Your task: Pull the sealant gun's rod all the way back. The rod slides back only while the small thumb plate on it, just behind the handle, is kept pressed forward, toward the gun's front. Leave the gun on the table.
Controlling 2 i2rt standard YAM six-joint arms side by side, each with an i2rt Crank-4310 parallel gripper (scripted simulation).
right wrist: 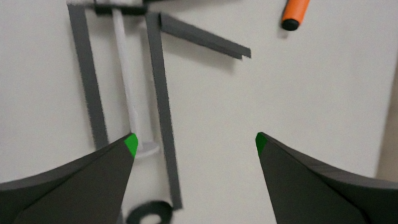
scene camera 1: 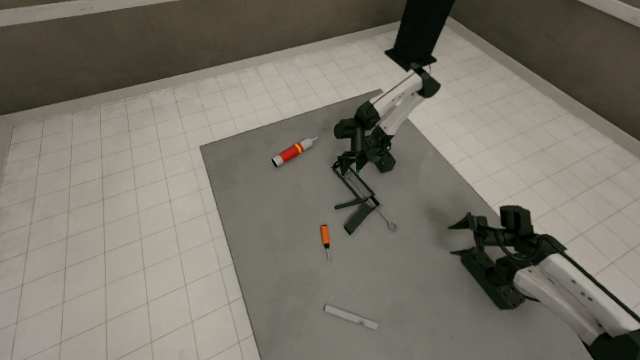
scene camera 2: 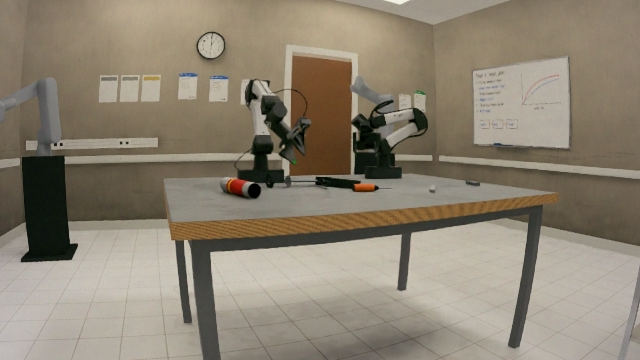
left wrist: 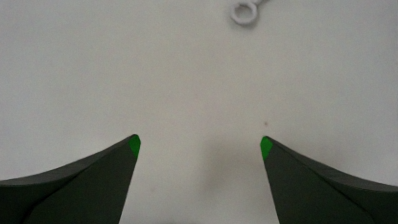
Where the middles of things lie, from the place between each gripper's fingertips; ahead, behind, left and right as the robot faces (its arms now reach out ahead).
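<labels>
Dark sealant gun (scene camera 1: 355, 221): my left hand 150 mm short of it, 330 mm to the left of it, 100 mm above it.
My right gripper (scene camera 2: 300, 159): 10 mm past the gun, 100 mm to the right of it, 90 mm above it.
</labels>
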